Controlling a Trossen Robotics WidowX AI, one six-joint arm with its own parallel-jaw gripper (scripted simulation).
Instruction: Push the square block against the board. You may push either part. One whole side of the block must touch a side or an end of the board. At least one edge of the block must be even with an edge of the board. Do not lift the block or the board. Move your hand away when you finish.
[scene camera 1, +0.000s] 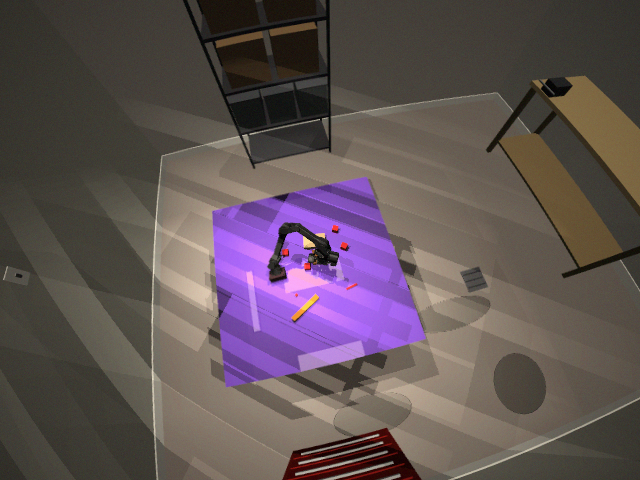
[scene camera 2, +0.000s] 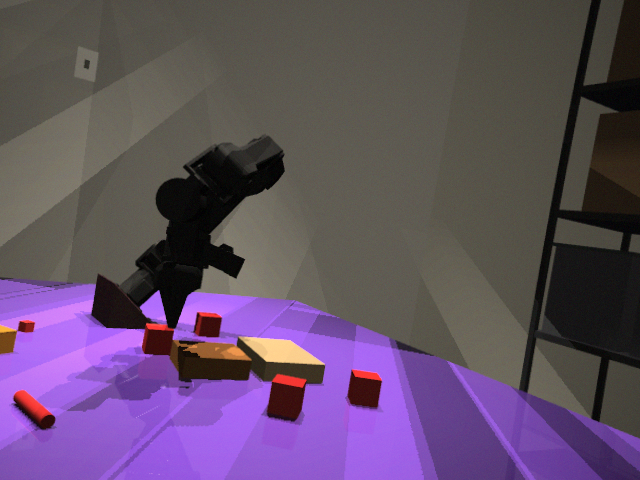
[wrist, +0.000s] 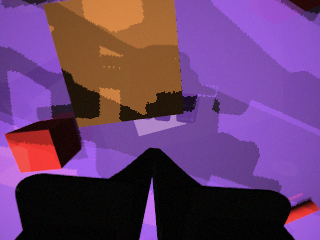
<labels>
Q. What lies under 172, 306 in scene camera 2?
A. My gripper.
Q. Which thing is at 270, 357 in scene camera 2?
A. A tan board.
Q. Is my gripper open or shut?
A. Shut.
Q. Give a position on a square block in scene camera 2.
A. At 192, 359
</labels>
